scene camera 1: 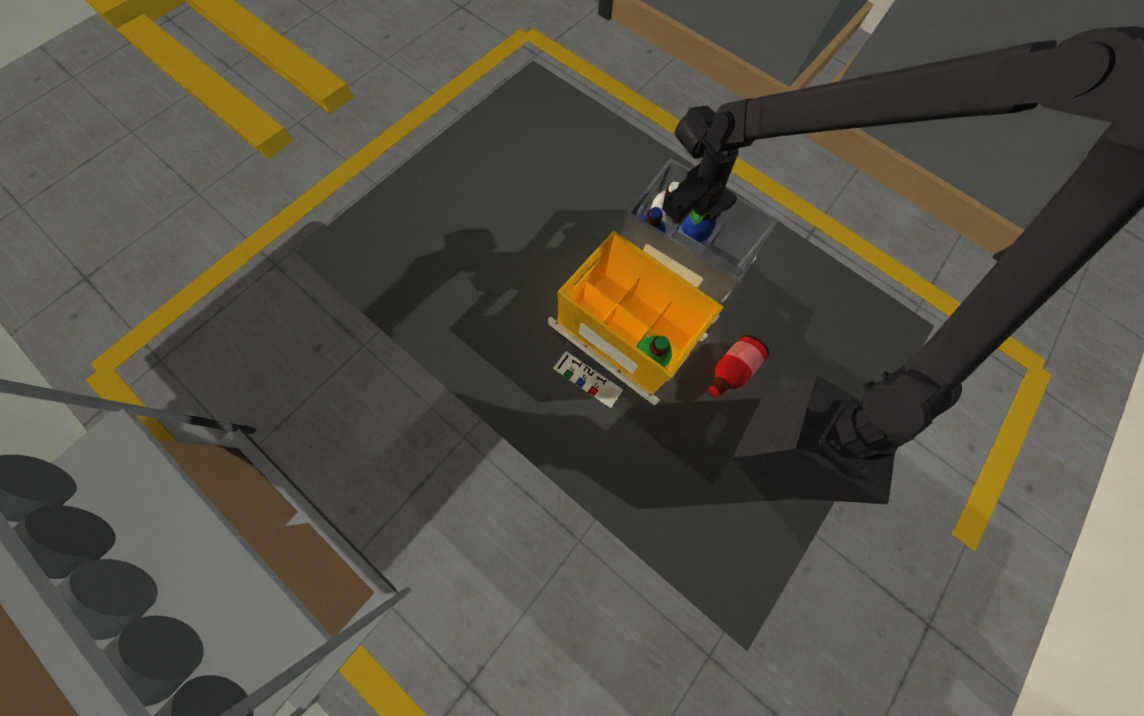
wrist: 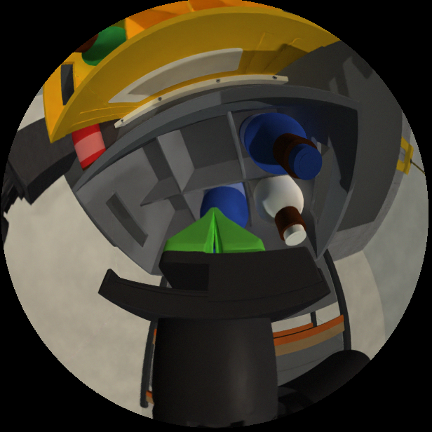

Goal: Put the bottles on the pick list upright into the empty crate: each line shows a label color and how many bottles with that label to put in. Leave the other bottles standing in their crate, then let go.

In view: the gripper (scene camera 1: 696,222), a red-label bottle (scene camera 1: 737,366), a white-label bottle (wrist: 278,200), a blue-label bottle (wrist: 230,199), a green-label bottle (scene camera 1: 658,348) and a blue-label bottle (wrist: 277,143).
The red-label bottle also shows in the wrist view (wrist: 88,144). The gripper shows as well in the wrist view (wrist: 213,212).
